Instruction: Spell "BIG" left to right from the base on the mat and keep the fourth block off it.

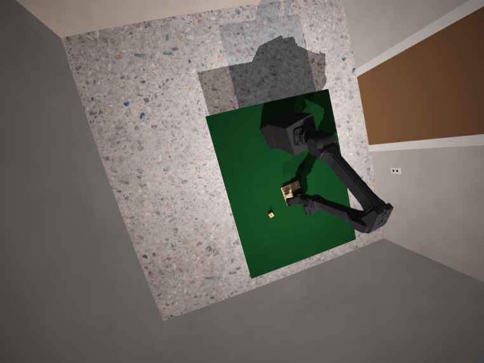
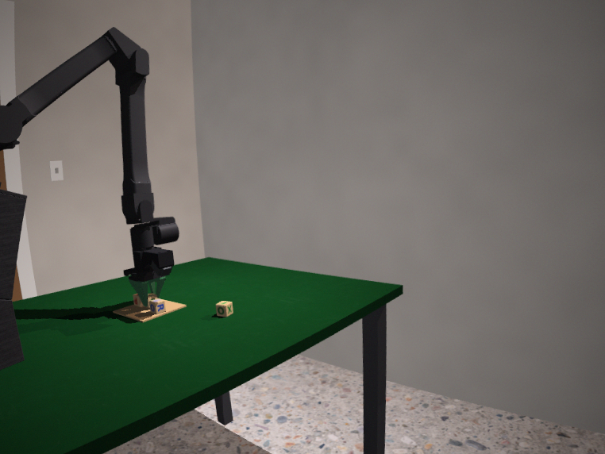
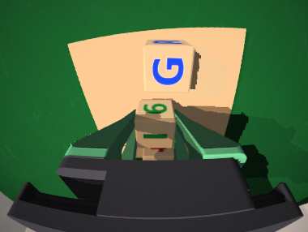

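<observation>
Right now the I block is right at my hand. The rest, counted from my hand: tan mat: 2 cm below, 1 cm behind; then B block: 5 cm to the left.
</observation>
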